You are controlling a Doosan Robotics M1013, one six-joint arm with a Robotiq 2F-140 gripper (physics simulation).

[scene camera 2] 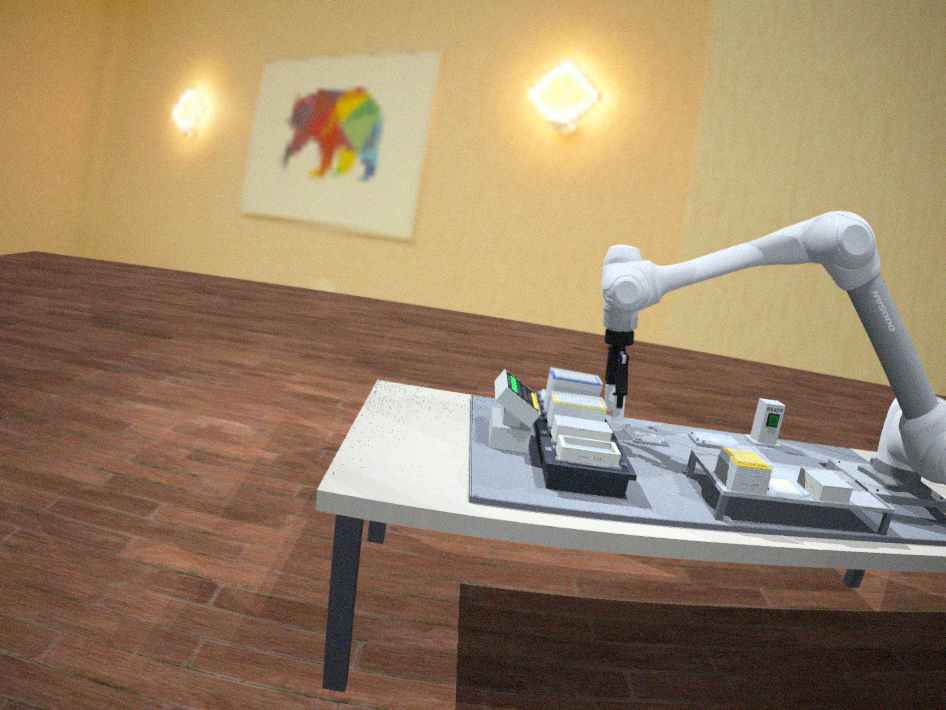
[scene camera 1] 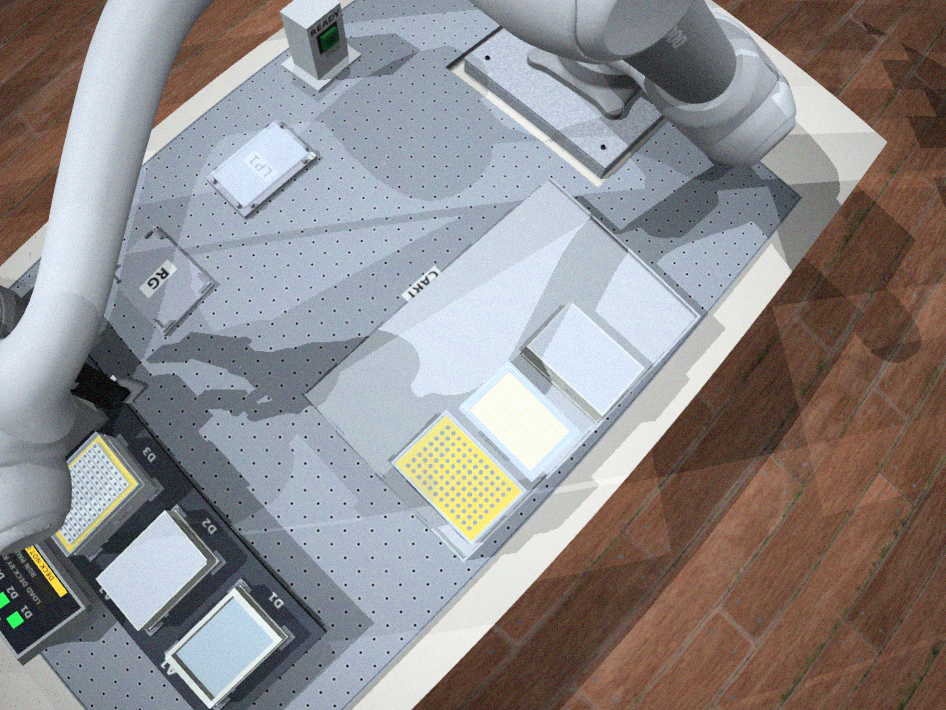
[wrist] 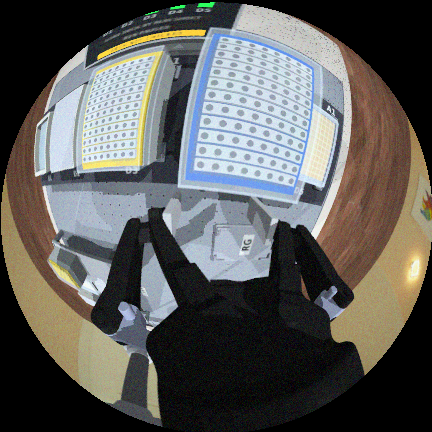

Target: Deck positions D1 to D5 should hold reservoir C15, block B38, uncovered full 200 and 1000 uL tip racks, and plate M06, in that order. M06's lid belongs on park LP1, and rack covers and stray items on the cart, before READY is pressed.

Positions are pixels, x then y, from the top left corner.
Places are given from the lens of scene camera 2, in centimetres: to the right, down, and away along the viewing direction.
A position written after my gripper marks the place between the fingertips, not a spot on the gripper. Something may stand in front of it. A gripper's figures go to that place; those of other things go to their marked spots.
my gripper (scene camera 2: 613,415): 36, 16, 190
READY button unit (scene camera 2: 769,414): 90, 18, 208
